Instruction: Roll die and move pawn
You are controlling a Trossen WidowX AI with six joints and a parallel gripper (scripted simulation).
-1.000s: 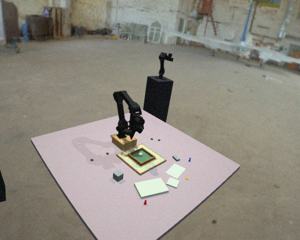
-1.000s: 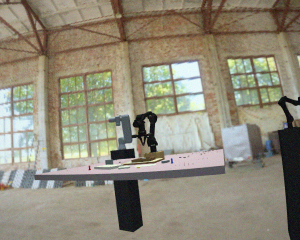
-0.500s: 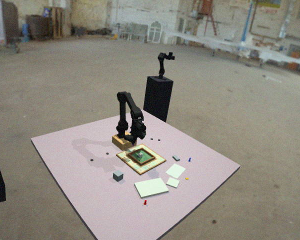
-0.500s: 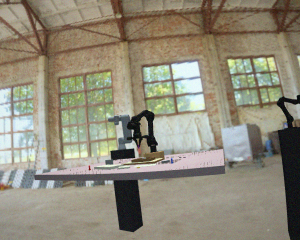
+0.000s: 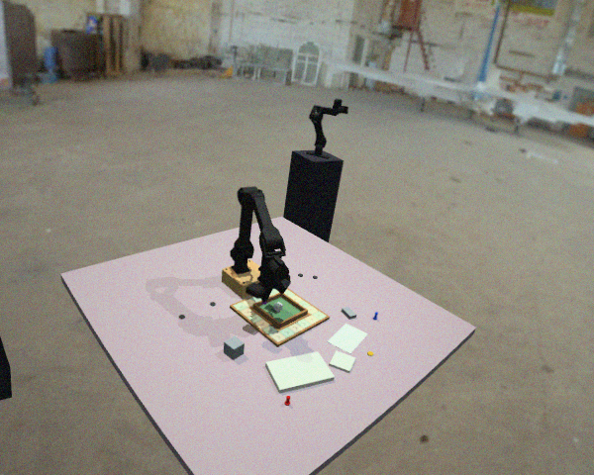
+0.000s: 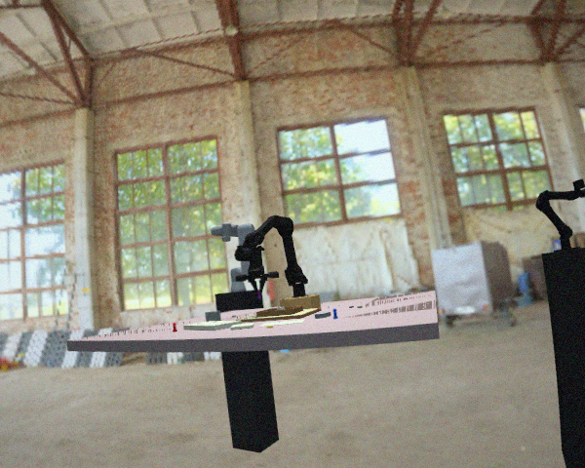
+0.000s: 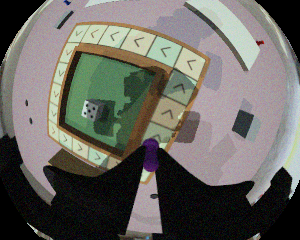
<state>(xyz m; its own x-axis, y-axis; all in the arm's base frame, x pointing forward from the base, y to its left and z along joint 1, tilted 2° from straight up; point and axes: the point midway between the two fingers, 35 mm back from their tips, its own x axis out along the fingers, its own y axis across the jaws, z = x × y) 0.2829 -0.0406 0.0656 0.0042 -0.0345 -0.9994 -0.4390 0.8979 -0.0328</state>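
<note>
The white die lies 90 mm to the left of my gripper tip, 70 mm below it and 30 mm behind it. Round my gripper tip: grey cube (180 mm to the right, 110 mm ahead, 70 mm below); then red pawn (390 mm ahead, 130 mm to the right, 80 mm below); then purple pawn (10 mm above).
</note>
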